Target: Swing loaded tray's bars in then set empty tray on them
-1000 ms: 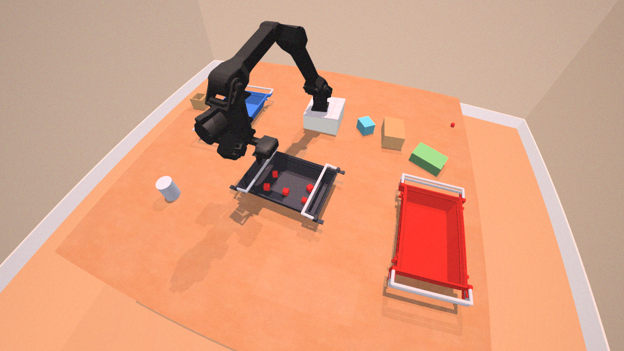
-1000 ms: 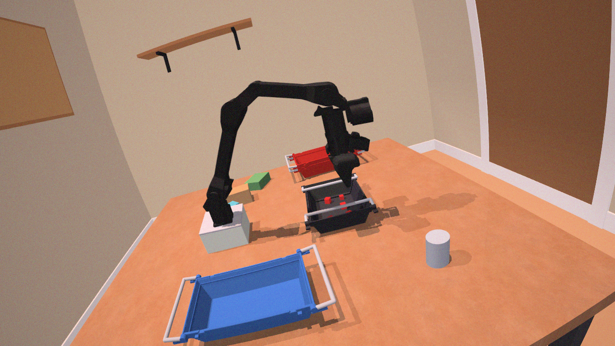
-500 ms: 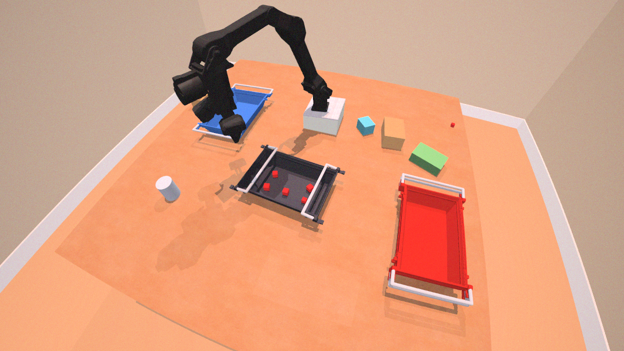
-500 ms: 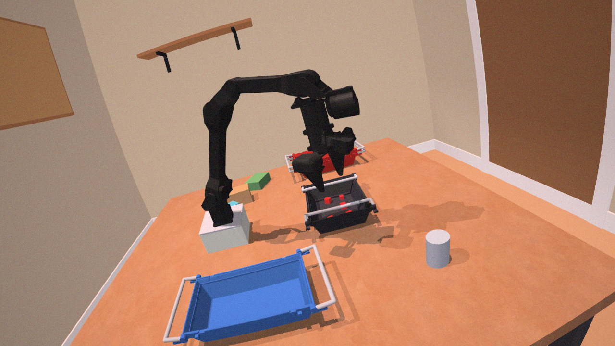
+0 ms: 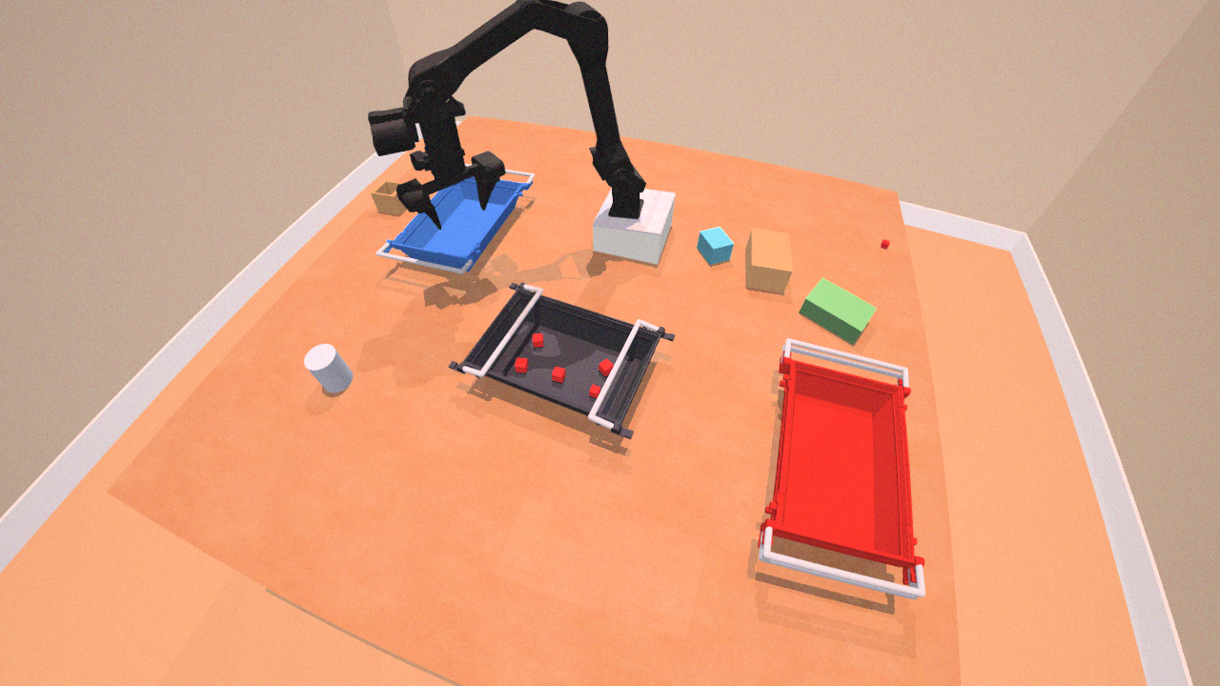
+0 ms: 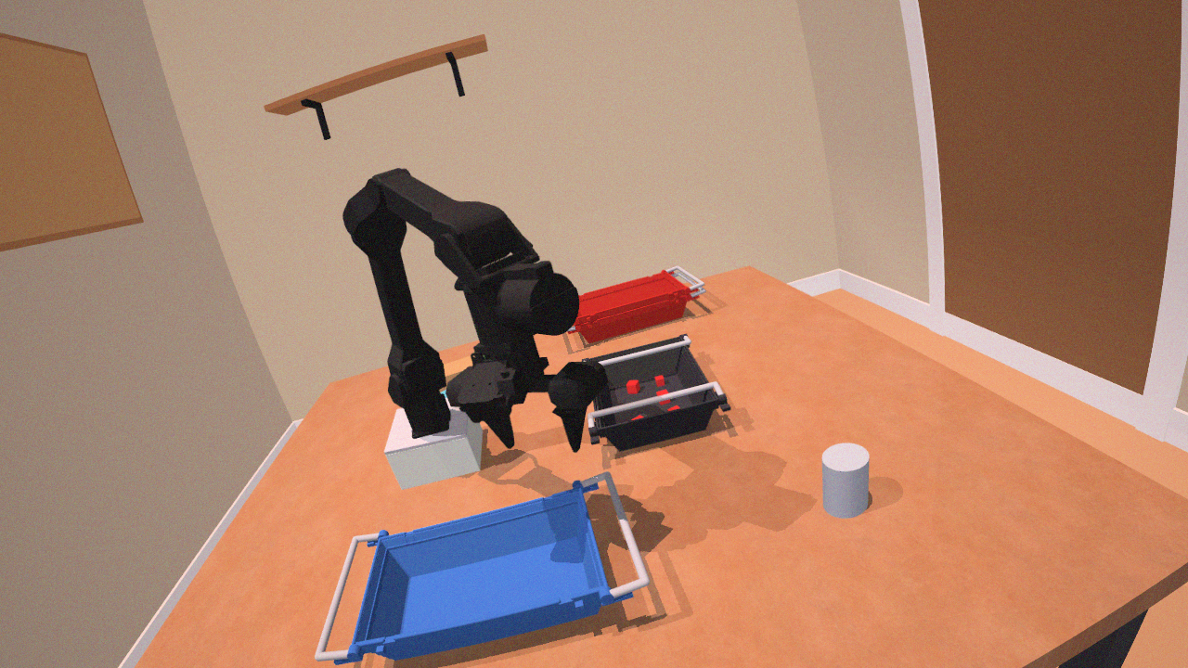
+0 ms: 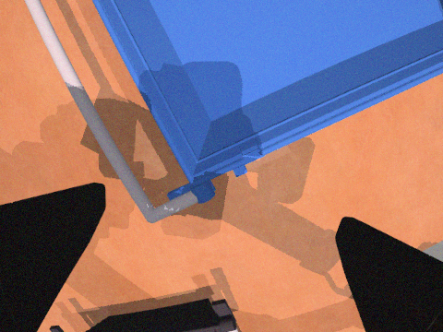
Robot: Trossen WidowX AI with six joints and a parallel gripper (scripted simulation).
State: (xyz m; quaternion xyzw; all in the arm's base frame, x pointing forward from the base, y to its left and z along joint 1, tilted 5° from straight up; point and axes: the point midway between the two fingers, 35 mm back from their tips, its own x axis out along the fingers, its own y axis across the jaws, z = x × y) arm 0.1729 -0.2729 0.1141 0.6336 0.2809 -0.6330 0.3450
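Now: the blue tray 110 mm behind my gripper tip, 90 mm below it and 80 mm to the right of it. Also, from my gripper tip: brown box: 300 mm to the right, 170 mm behind, 120 mm below; cyan cube: 480 mm to the left, 170 mm behind, 110 mm below; grey cylinder: 320 mm ahead, 130 mm to the right, 100 mm below.
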